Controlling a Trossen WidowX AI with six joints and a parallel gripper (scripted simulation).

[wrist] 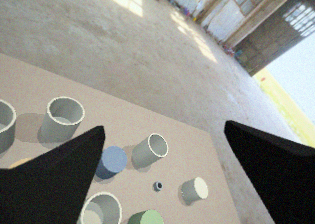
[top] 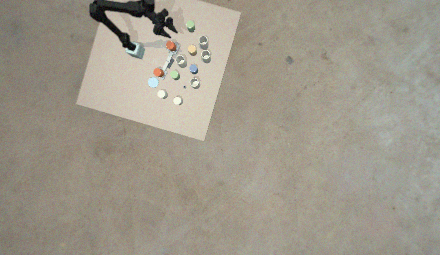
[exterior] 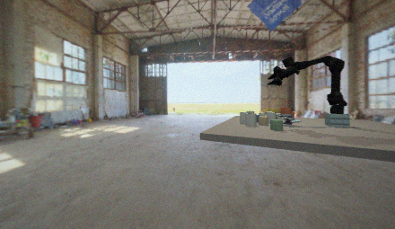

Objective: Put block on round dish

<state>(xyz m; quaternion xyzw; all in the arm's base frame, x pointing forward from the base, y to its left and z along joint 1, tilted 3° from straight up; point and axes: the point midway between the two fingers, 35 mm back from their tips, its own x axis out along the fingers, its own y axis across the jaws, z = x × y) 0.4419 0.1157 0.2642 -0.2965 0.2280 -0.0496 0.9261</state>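
My gripper tip is 170 mm past the orange cup, 260 mm to the left of it and 300 mm above it. From my gripper tip the other things lie so: balance (150 mm behind, 100 mm to the right, 320 mm below); then pale teal block (170 mm behind, 230 mm to the right, 320 mm below); then round light-blue dish (220 mm behind, 340 mm to the right, 360 mm below).
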